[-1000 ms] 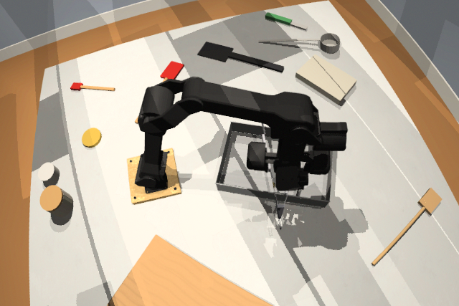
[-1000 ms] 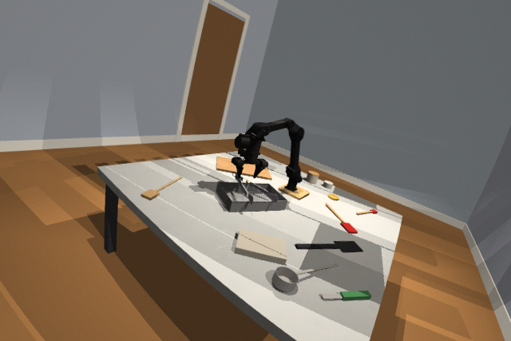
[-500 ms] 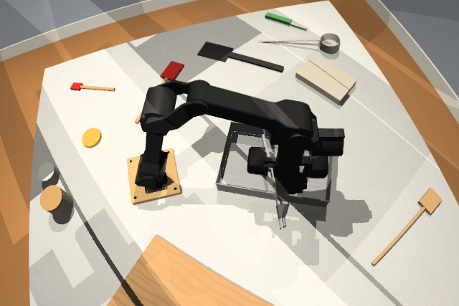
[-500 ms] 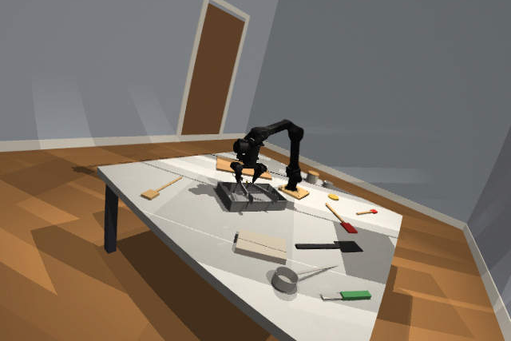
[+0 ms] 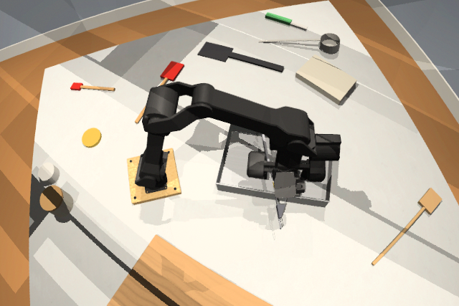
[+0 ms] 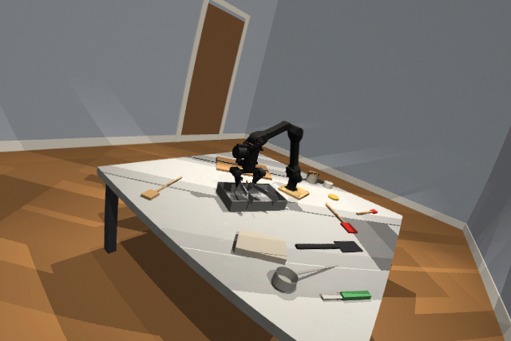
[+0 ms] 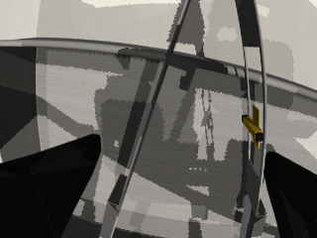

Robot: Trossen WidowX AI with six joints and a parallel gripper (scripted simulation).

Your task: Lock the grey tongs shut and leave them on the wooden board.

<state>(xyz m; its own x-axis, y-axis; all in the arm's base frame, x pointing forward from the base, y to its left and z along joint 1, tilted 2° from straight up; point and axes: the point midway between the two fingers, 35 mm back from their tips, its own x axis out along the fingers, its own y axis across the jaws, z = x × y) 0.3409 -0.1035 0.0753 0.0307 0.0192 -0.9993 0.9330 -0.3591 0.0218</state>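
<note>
The grey roasting tin lies 6 cm to the left of my gripper tip and 2 cm below it. Round my gripper tip: wooden board 33 cm behind, 26 cm to the right, 4 cm below; then black spatula 51 cm to the left, 5 cm below; then beige block 32 cm to the left, 27 cm ahead, 4 cm below.
</note>
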